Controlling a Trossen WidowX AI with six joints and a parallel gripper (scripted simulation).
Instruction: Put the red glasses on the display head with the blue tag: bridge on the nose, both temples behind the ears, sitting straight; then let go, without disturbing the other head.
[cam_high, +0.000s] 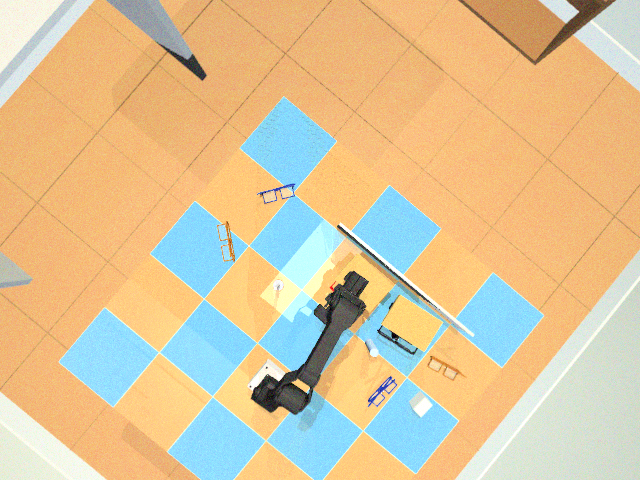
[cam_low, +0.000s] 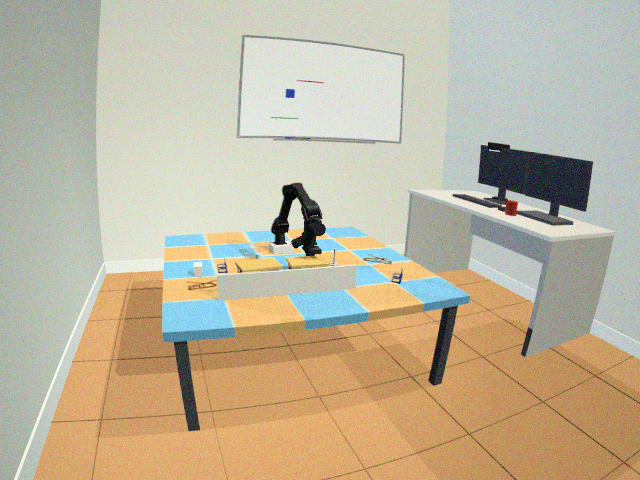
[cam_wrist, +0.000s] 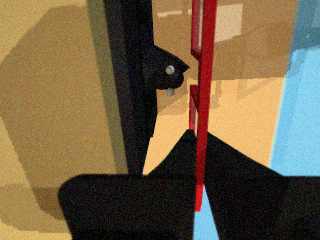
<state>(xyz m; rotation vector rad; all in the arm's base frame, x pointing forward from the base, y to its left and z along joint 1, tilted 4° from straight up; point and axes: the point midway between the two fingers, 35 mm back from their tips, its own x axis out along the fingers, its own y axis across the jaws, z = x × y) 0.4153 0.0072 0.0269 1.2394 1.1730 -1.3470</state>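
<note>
The red glasses is 40 mm to the right of my gripper tip, 40 mm ahead of it and 10 mm above it. From my gripper tip the other things lie so: white cube 500 mm to the right, 140 mm behind, 40 mm below; then blue glasses 370 mm to the right, 200 mm behind, 50 mm below; then long white panel 180 mm ahead, 160 mm to the right, 10 mm below.
</note>
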